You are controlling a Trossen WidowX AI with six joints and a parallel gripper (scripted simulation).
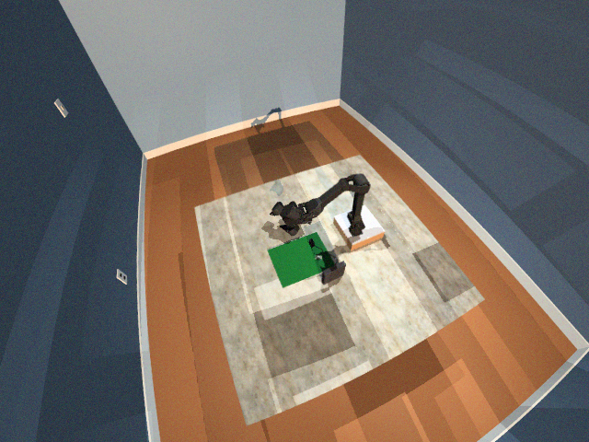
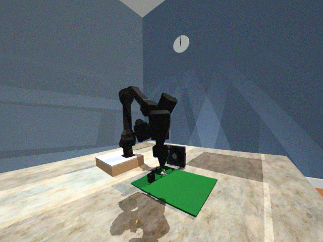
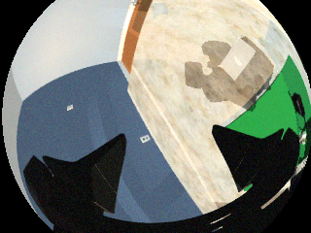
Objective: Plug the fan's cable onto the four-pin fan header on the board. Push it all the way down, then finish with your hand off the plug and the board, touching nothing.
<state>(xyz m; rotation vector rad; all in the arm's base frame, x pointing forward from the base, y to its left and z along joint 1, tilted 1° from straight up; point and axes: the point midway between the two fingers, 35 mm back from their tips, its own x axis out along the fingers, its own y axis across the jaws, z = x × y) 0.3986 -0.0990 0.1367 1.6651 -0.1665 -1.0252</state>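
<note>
Right now my gripper tip is 17 cm past the dark plug, 10 cm to the right of it and 16 cm above it. The rest, counted from my gripper tip: black fan: 21 cm behind, 31 cm to the left, 12 cm below; then green board: 9 cm behind, 16 cm to the left, 20 cm below; then white four-pin header: 18 cm behind, 18 cm to the left, 18 cm below.
</note>
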